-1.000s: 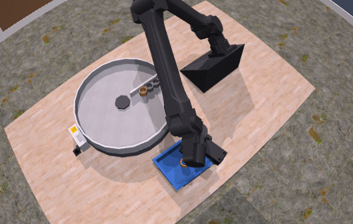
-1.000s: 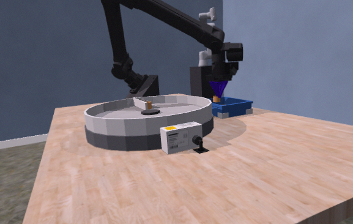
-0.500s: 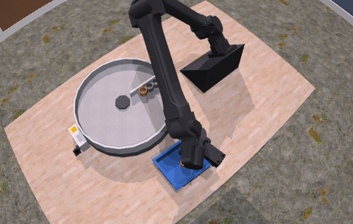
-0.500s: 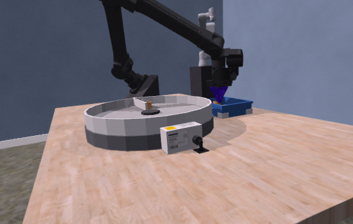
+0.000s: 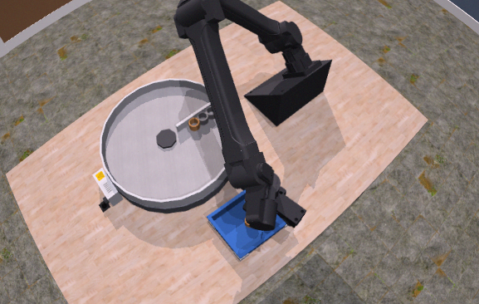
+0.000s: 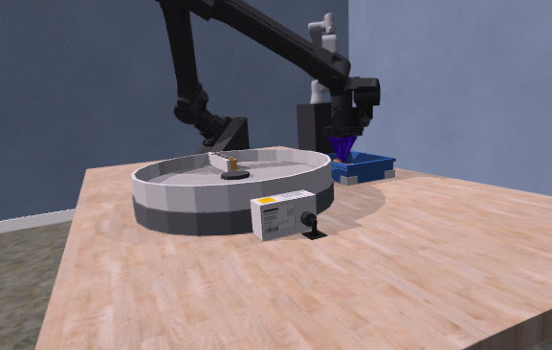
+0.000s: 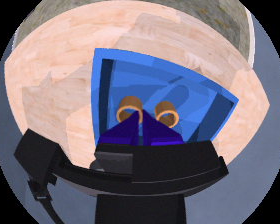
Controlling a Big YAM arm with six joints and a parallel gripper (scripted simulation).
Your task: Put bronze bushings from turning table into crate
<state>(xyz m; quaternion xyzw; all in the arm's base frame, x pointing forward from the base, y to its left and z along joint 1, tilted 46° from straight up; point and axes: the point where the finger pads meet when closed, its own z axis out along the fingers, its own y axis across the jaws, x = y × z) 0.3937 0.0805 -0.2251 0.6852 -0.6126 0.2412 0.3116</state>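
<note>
Right now my hand is 40 mm short of the blue crate, 10 mm to the left of it and 20 mm above it. The rest, counted from my hand: grey turning table 50 mm ahead, 350 mm to the right, 10 mm above.
</note>
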